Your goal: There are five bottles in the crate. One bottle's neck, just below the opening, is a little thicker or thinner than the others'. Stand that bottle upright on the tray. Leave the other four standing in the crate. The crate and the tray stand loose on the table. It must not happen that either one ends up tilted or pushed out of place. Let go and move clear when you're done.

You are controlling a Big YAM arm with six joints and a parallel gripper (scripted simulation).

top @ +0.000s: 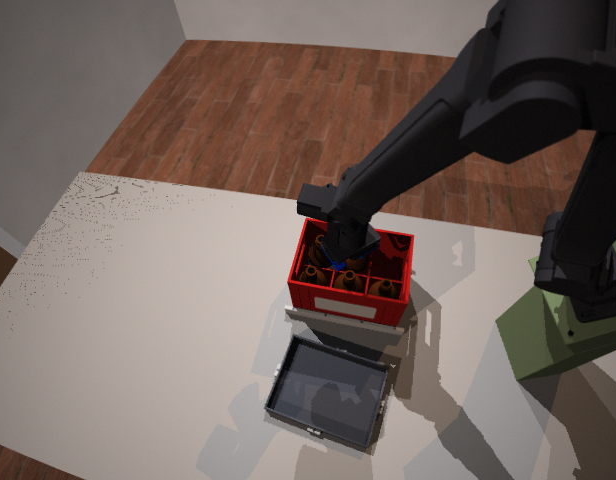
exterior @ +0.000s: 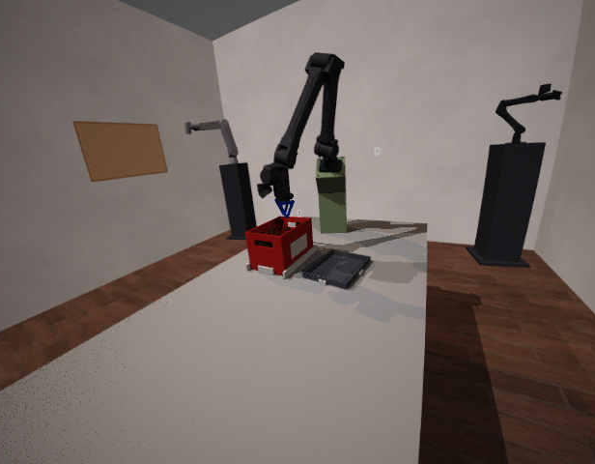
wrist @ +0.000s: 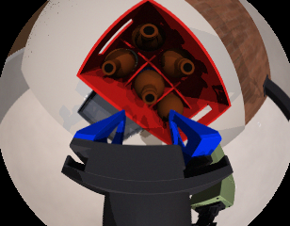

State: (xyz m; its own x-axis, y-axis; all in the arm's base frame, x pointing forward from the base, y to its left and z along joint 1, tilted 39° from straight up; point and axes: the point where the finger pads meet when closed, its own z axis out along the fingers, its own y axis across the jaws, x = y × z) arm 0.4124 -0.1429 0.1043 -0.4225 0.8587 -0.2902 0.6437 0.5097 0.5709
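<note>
My hand is 140 mm above the brown bottle, 80 mm short of it and 10 mm to the left of it. Also, from my hand: dark grey tray: 230 mm to the left, 210 mm below, 40 mm ahead; then crate: 140 mm below, 40 mm to the right, 10 mm behind.
</note>
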